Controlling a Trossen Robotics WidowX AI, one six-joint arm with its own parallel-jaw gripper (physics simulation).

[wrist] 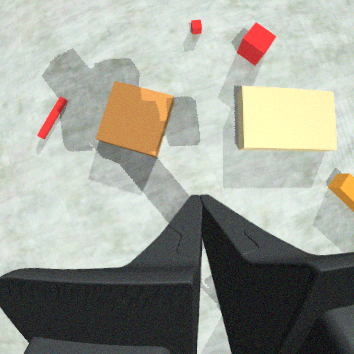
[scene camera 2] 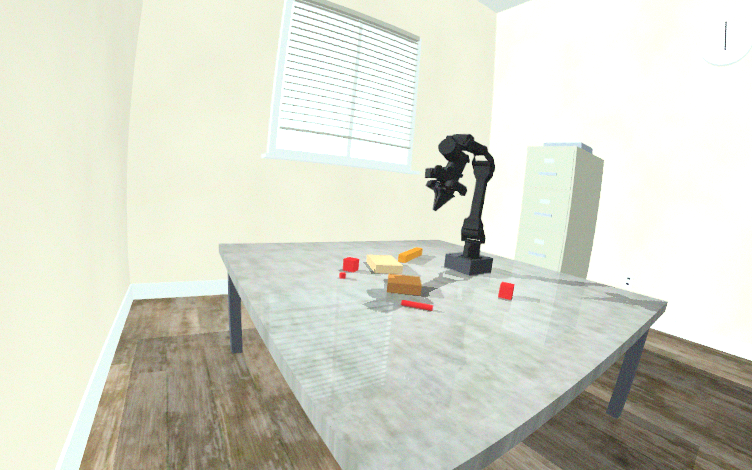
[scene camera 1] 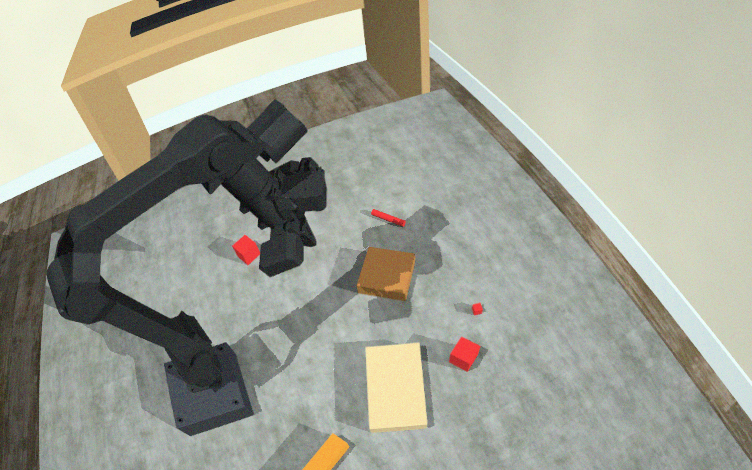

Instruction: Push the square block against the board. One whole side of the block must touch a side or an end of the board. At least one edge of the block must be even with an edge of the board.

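Frame: origin at the arm's base, x right, y back, z down, level; centimetres.
Seen in the pictures: gripper, between the fingertips: [wrist: 198,202] [scene camera 2: 434,210] [scene camera 1: 313,244]; arm's base, origin of its link: [scene camera 2: 471,257] [scene camera 1: 204,373].
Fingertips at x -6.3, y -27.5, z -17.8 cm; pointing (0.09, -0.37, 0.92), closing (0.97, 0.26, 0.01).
Note:
Pixels of each thing's top centre, then the offset from my fingertips to it.
- square orange block, centre of its top: [wrist: 133,116] [scene camera 1: 386,269] [scene camera 2: 404,279] dx -4.9, dy -12.5, dz +20.5 cm
- pale yellow board, centre of its top: [scene camera 1: 395,384] [wrist: 291,117] [scene camera 2: 384,259] dx +18.9, dy -5.3, dz +20.5 cm
- tiny red cube, centre of its top: [scene camera 1: 477,307] [wrist: 196,23] dx +9.7, dy -25.9, dz +21.9 cm
- red rod, centre of its top: [wrist: 49,116] [scene camera 1: 388,215] [scene camera 2: 417,302] dx -19.2, dy -18.3, dz +22.0 cm
- orange bar, centre of its top: [scene camera 2: 411,251] dx +31.1, dy +16.1, dz +20.3 cm
The square orange block [scene camera 1: 386,272] [scene camera 2: 404,284] [wrist: 135,119] lies flat on the table, partly in the arm's shadow. The pale yellow board [scene camera 1: 395,386] [scene camera 2: 383,263] [wrist: 288,118] lies flat, apart from the block, with a gap of bare table between them. The block is turned a little relative to the board's sides. My gripper [scene camera 1: 311,239] [scene camera 2: 435,207] [wrist: 198,202] is shut and empty, high above the table. In the wrist view its fingertips show below the gap between the block and the board.
A red cube [scene camera 1: 464,353] [scene camera 2: 350,264] [wrist: 256,43] and a tiny red cube [scene camera 1: 477,308] [wrist: 196,27] lie beyond the board. A red rod [scene camera 1: 388,217] [wrist: 52,118] lies beside the block. Another red cube [scene camera 1: 246,249] [scene camera 2: 505,290] and an orange bar [scene camera 1: 327,451] [scene camera 2: 410,254] lie farther off.

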